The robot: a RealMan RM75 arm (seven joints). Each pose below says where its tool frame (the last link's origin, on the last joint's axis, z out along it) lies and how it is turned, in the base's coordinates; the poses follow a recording.
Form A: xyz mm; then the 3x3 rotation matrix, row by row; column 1 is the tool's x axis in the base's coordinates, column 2 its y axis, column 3 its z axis. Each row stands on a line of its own.
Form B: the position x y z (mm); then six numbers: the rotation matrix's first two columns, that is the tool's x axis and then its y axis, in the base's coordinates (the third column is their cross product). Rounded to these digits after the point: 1 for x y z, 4 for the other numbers. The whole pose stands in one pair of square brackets.
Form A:
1:
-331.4 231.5 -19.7
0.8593 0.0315 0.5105
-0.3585 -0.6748 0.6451
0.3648 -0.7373 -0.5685
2:
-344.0 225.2 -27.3
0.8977 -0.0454 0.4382
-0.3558 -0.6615 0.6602
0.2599 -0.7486 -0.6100
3:
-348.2 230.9 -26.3
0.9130 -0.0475 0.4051
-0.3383 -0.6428 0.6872
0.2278 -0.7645 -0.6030
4:
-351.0 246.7 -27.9
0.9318 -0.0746 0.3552
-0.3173 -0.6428 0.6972
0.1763 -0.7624 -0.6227
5:
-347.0 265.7 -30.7
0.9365 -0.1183 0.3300
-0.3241 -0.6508 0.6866
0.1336 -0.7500 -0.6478
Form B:
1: [-331.4 231.5 -19.7 0.8593 -0.3585 0.3648 0.0315 -0.6748 -0.7373]
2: [-344.0 225.2 -27.3 0.8977 -0.3558 0.2599 -0.0454 -0.6615 -0.7486]
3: [-348.2 230.9 -26.3 0.9130 -0.3383 0.2278 -0.0475 -0.6428 -0.7645]
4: [-351.0 246.7 -27.9 0.9318 -0.3173 0.1763 -0.0746 -0.6428 -0.7624]
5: [-347.0 265.7 -30.7 0.9365 -0.3241 0.1336 -0.1183 -0.6508 -0.7500]
